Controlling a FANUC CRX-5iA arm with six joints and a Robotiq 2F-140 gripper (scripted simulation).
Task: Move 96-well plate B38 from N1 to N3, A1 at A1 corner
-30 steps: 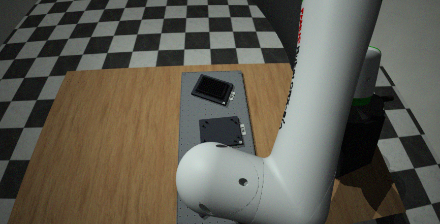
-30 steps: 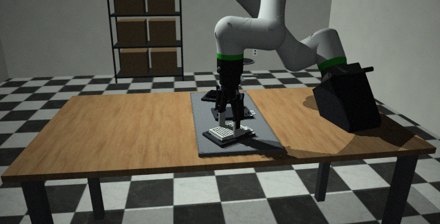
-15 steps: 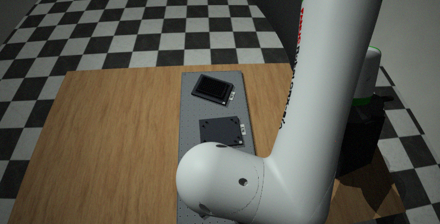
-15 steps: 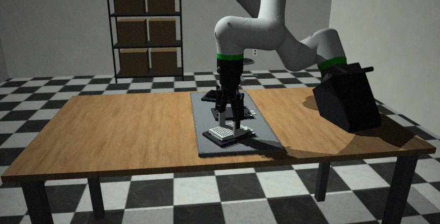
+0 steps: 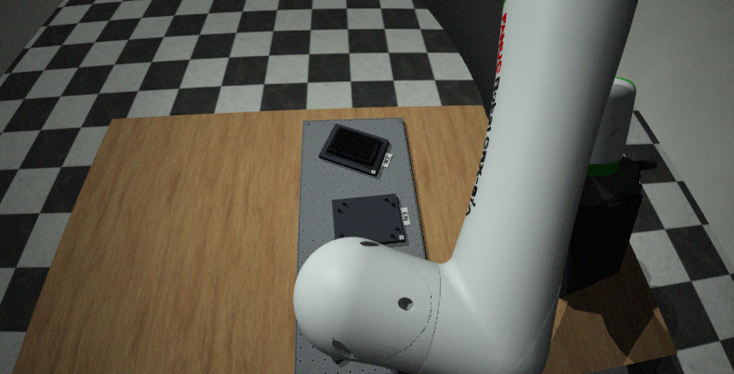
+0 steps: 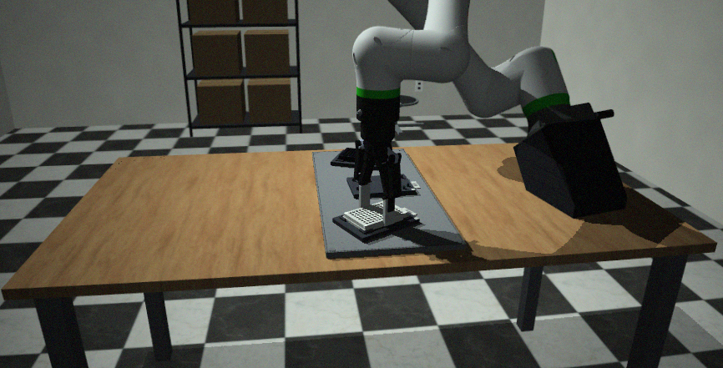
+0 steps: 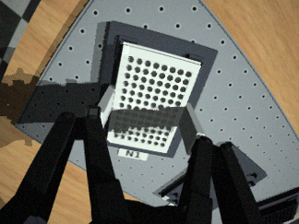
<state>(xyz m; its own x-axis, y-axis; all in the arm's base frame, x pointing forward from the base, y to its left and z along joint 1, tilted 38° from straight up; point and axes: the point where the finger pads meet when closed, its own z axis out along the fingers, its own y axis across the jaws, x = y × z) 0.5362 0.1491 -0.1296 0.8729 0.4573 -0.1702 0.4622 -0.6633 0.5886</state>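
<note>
Right now the plate nest N1 is 40 mm below my hand. Also, from my hand: white 96-well plate B38: 20 mm below; then landing nest N3: 210 mm to the right, 50 mm behind, 40 mm below; then N1 label: 90 mm behind, 50 mm to the right, 40 mm below.
</note>
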